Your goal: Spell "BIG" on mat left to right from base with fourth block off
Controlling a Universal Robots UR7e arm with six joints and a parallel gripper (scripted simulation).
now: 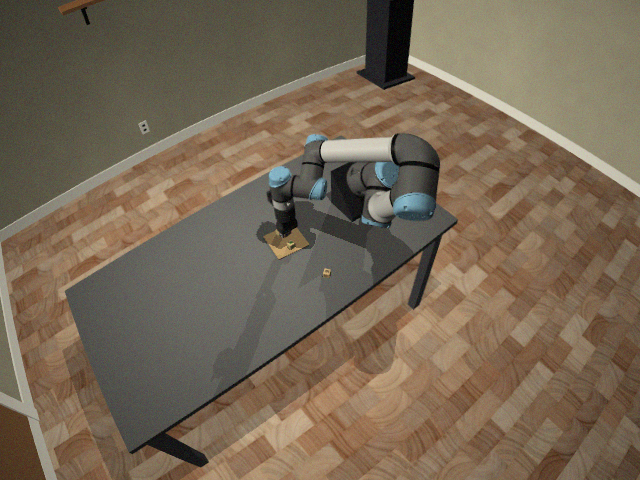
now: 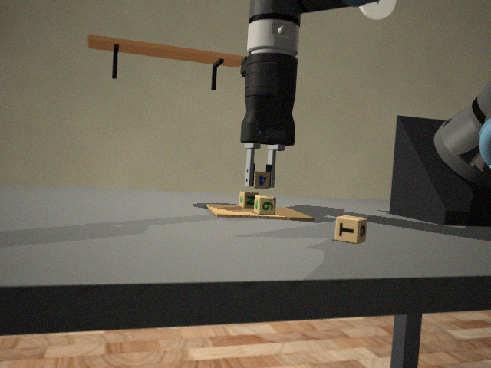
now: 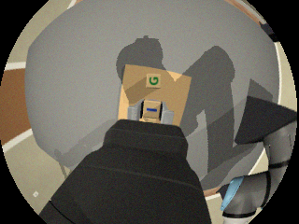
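Now: the tan mat 60 mm below my hand. The rest, counted from my hand: T block (40 mm behind, 230 mm to the left, 50 mm below).
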